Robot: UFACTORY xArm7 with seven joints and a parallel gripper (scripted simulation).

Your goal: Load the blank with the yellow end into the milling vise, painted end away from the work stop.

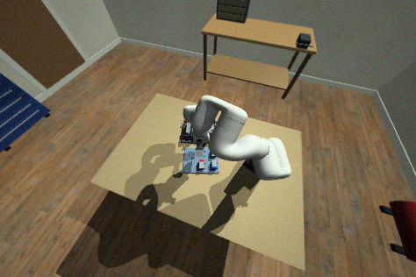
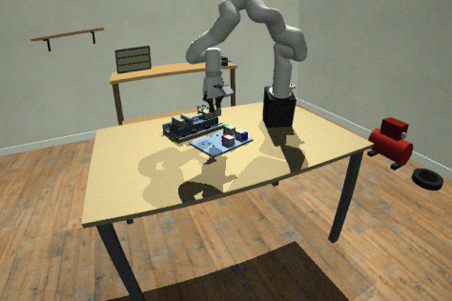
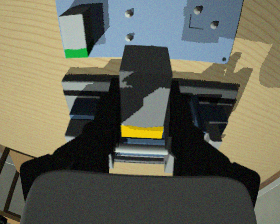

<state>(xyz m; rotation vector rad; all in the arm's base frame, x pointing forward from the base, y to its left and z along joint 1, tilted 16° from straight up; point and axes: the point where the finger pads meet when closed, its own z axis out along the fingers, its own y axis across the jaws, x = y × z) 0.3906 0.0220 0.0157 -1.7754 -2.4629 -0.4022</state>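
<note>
The fixed jaw is 17 cm ahead of my hand, 13 cm to the right of it and 9 cm below it. Round my hand: yellow-ended blank (2 cm below); then red-ended blank (3 cm behind, 8 cm to the left, 15 cm below); then green-ended blank (8 cm behind, 3 cm to the right, 15 cm below).
</note>
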